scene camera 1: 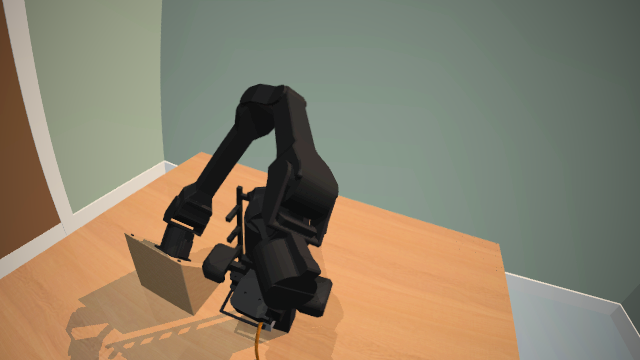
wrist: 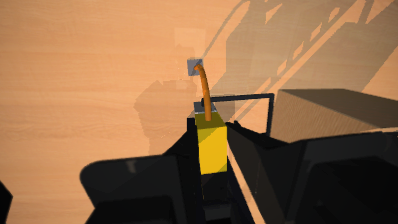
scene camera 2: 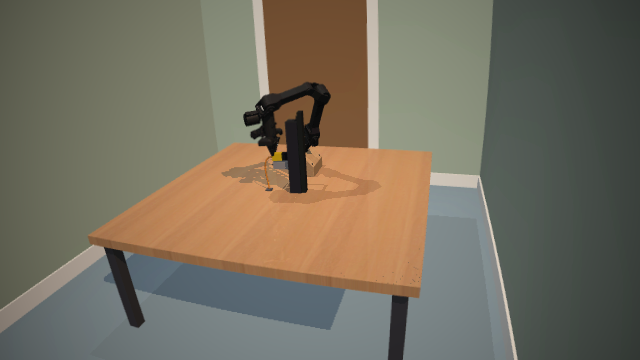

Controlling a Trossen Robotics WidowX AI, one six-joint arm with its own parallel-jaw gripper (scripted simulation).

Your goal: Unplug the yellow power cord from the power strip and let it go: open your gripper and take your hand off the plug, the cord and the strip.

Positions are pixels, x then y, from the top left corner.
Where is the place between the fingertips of the gripper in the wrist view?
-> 210, 128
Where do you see a yellow plug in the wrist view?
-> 212, 135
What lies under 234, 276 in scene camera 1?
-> The gripper.
